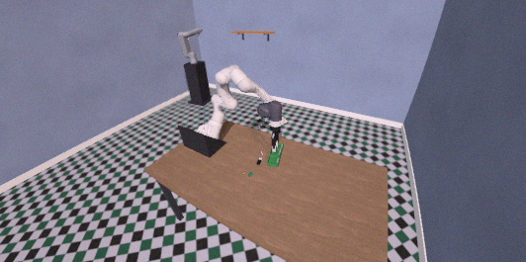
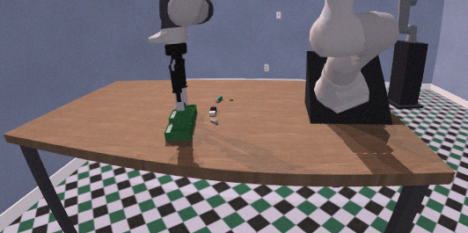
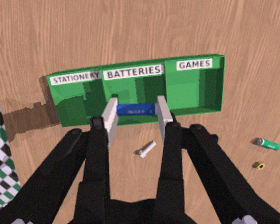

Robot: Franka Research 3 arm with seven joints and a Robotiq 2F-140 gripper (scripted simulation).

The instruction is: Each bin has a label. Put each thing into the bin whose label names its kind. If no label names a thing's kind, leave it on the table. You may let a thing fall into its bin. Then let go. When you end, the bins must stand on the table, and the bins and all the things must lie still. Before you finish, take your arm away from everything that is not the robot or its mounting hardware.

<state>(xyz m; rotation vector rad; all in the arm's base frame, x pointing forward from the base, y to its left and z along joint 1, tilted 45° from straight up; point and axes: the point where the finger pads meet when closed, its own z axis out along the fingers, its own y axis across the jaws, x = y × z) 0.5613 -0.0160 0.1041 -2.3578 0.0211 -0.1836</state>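
My gripper is now 260 mm to the left of the green cylinder, 100 mm past it and 90 mm above it. The rest, counted from my hand: grey piece (110 mm behind, 90 mm below, 10 mm to the right); joined green bins (80 mm below, 10 mm ahead); blue cylinder (30 mm below).
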